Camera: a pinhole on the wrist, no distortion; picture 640 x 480 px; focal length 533.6 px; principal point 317.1 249.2 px. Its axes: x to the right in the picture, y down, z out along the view. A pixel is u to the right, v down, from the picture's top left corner.
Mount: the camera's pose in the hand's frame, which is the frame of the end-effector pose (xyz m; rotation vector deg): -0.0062 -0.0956 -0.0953 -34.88 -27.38 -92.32
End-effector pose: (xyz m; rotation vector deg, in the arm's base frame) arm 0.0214 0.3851 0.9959 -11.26 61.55 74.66
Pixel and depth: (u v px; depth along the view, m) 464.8 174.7 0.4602
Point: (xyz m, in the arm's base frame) 0.1191 0.6263 1.2438
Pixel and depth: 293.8 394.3 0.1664
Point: 0.0220 0.4446 0.9718
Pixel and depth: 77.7 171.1 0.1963
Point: -0.0602 0.4137 1.0439
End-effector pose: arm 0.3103 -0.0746 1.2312 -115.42 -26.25 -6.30
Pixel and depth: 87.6 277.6 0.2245
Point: 0.3863 -0.0977 1.1352
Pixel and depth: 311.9 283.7 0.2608
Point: 0.3595 -0.0004 1.1365
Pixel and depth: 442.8 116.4 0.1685
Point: 0.2680 -0.0232 1.2063
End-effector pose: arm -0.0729 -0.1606 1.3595 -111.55 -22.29 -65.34
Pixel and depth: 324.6 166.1 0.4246
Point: 0.1579 -0.0769 1.1931
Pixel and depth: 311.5 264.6 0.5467
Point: 0.3037 -0.0703 1.2145
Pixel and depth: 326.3 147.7 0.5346
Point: 0.2397 -0.0480 1.1167
